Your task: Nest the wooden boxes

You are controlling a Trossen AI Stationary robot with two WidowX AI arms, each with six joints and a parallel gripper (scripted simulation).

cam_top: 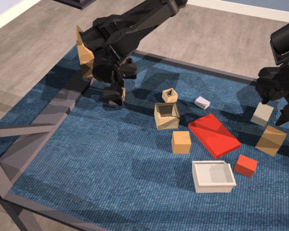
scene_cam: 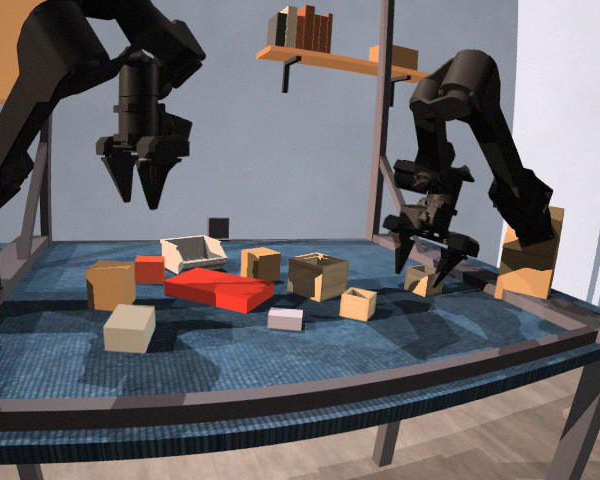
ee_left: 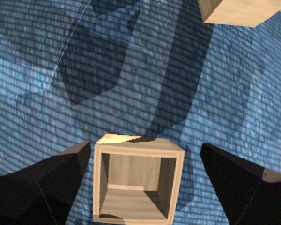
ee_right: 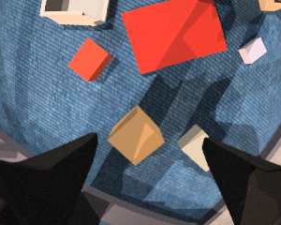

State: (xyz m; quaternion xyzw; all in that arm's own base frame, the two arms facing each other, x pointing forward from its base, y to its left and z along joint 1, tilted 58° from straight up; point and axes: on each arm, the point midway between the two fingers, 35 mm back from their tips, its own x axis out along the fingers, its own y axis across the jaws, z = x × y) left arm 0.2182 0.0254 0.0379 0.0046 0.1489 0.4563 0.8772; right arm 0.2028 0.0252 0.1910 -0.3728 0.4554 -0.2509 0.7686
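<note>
The red cube lies 160 mm below my right hand, 110 mm behind it and 10 mm to the left of it. Also, from my right hand: beige block 160 mm below, 140 mm ahead; then flat red block 170 mm below, 130 mm to the left, 40 mm behind; then lavender block 210 mm to the left, 170 mm below, 90 mm ahead.
</note>
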